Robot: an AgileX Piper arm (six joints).
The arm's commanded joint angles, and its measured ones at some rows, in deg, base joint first. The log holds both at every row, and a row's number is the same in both.
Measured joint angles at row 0: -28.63, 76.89, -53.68, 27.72, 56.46, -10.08
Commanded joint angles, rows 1 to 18: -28.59, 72.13, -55.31, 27.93, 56.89, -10.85; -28.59, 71.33, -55.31, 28.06, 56.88, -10.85; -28.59, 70.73, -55.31, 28.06, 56.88, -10.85; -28.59, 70.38, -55.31, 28.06, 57.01, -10.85; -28.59, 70.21, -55.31, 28.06, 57.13, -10.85; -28.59, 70.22, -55.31, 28.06, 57.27, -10.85; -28.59, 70.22, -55.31, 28.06, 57.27, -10.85; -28.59, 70.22, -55.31, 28.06, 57.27, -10.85; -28.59, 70.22, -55.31, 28.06, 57.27, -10.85; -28.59, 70.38, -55.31, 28.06, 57.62, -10.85; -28.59, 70.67, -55.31, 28.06, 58.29, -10.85; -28.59, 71.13, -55.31, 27.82, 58.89, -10.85; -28.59, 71.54, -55.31, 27.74, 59.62, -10.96; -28.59, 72.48, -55.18, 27.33, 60.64, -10.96; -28.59, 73.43, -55.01, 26.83, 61.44, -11.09; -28.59, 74.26, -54.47, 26.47, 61.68, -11.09; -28.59, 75.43, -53.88, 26.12, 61.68, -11.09; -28.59, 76.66, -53.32, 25.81, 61.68, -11.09
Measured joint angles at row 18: -28.63, 73.11, -54.92, 27.41, 60.44, -10.49
